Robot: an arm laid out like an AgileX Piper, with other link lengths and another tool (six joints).
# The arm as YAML. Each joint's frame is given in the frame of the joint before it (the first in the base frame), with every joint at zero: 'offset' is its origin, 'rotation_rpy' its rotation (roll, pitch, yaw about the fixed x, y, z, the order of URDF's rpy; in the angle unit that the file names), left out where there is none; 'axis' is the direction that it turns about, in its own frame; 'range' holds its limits. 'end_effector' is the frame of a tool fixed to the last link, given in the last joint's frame.
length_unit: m
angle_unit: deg
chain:
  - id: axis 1
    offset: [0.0, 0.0, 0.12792]
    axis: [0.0, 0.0, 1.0]
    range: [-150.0, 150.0]
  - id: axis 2
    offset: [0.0, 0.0, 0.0]
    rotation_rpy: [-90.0, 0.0, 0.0]
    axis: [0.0, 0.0, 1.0]
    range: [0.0, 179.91]
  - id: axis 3
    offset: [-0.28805, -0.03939, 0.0]
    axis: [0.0, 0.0, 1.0]
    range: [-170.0, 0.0]
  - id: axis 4
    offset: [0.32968, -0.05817, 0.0]
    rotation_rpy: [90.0, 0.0, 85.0]
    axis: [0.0, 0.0, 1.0]
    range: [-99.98, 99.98]
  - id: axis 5
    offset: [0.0, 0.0, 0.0]
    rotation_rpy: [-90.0, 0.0, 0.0]
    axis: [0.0, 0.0, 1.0]
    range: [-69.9, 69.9]
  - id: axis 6
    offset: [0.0, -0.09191, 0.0]
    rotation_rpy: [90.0, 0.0, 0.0]
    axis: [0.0, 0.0, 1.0]
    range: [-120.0, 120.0]
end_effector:
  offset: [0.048, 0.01, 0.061]
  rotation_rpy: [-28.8, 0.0, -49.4]
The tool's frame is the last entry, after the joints.
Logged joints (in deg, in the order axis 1, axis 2, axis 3, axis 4, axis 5, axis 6), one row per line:
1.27 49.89 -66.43 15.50 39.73 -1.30
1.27 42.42 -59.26 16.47 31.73 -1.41
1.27 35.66 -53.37 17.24 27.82 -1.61
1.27 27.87 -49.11 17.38 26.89 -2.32
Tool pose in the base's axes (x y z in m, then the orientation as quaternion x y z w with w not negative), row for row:
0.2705 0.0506 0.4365 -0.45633 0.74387 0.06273 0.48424
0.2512 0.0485 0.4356 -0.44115 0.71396 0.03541 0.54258
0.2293 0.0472 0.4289 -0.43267 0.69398 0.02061 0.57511
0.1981 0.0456 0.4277 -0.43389 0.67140 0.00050 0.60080
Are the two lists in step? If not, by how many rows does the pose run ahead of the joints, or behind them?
They are in step.
